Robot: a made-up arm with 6 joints.
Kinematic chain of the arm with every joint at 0, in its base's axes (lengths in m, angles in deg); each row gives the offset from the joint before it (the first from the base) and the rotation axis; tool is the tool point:
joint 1: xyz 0 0 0.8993 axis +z
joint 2: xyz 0.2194 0 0 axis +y
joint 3: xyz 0 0 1.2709 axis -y
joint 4: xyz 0 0 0.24 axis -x
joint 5: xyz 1.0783 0 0 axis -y
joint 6: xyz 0.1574 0 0 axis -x
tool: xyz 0 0 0
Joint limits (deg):
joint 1: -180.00..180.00
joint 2: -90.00..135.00
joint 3: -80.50..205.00
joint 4: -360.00..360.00
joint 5: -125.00..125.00
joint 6: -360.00..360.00
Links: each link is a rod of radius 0.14 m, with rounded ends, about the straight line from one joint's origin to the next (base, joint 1, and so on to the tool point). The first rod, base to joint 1, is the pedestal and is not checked.
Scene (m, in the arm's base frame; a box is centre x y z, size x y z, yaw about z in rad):
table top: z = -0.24
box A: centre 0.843 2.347 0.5 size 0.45 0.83 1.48 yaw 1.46
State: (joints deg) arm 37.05 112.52 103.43 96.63 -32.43 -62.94
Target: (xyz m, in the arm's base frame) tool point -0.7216 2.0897 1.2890
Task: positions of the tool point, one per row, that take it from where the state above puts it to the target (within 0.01 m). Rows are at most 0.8 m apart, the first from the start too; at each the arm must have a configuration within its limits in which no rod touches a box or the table.
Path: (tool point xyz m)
1: 1.9223 1.6889 1.1998
2: 1.5338 1.6637 1.8244
3: 1.0817 1.4493 2.2826
4: 0.7652 1.8043 2.0584
5: 0.3279 2.0520 1.8159
6: -0.1866 2.1540 1.5585
7: -0.7216 2.0897 1.2889

